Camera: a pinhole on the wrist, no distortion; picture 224 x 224 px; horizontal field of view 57.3 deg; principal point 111.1 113.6 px. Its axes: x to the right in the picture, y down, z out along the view. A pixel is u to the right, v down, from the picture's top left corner.
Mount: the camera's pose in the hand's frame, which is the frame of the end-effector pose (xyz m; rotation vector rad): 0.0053 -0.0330 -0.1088 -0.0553 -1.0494 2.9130
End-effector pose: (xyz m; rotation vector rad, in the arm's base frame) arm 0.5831 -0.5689 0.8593 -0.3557 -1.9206 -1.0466
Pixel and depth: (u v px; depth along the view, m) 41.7 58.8 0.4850
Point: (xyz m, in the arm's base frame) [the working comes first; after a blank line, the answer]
In the camera's frame: -0.1642 -0.1297 0.4850

0.1488 -0.4683 0.7632
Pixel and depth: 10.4 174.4 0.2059
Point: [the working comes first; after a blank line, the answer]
In the camera's frame: -0.1011 0.0611 0.2059

0.3931 -0.7039 0.8189
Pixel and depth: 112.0 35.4 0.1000
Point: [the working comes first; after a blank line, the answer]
In the camera's frame: 0.0004 -0.0381 0.1000

0.5464 -0.6154 0.8266
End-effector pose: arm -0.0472 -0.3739 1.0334 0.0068 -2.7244 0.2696
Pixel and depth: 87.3 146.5 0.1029
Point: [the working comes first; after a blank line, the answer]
In the camera's frame: -0.0119 0.0165 0.1029

-0.0375 -0.4757 1.0949
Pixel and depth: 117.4 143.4 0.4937
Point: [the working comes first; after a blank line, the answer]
In the camera's frame: 0.0152 0.0718 0.4937

-0.0845 -0.8118 0.8915
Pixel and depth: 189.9 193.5 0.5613
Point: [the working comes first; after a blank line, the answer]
In the camera's frame: 0.2158 0.2188 0.5613

0.1308 -0.9528 0.8782
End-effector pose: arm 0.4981 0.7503 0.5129 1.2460 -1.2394 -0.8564
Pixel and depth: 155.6 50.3 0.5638
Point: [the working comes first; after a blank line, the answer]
In the camera's frame: 0.1224 -0.1741 0.5638

0.0884 0.7487 0.1920
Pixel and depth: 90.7 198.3 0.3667
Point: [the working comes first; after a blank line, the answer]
In the camera's frame: -0.0365 0.1515 0.3667

0.4839 0.6471 0.1338
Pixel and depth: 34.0 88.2 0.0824
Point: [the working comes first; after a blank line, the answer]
In the camera's frame: -0.0310 -0.0102 0.0824

0.5531 0.7129 0.4467
